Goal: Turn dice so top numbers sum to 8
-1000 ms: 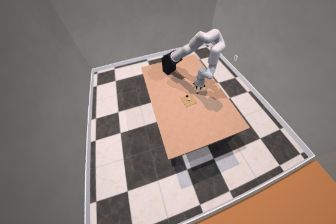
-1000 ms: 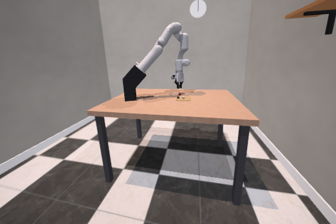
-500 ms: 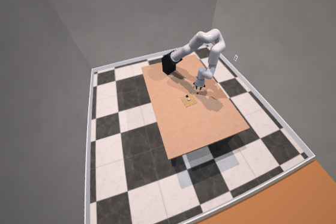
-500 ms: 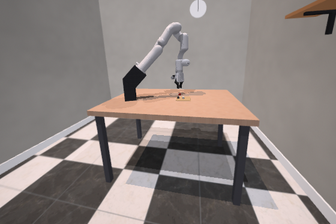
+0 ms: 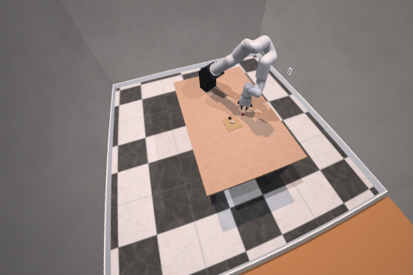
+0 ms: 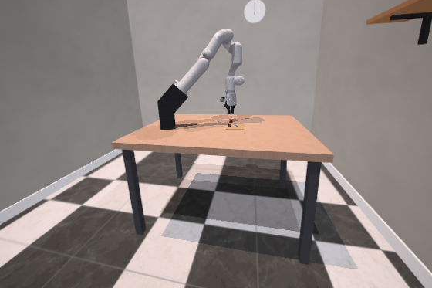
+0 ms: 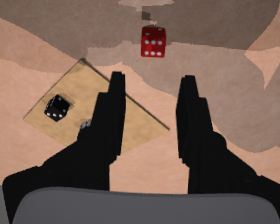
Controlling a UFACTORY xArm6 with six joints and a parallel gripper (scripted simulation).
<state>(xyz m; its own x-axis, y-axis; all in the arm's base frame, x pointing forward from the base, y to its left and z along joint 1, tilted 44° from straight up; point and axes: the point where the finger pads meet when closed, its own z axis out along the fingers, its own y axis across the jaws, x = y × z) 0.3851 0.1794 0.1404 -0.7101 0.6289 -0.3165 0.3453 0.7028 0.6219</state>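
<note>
Now: hand 90 mm above the red die. From my hand the other things lie so: white die 120 mm to the right, 80 mm below, 80 mm ahead; tan mat 120 mm to the right, 100 mm below, 80 mm ahead.
</note>
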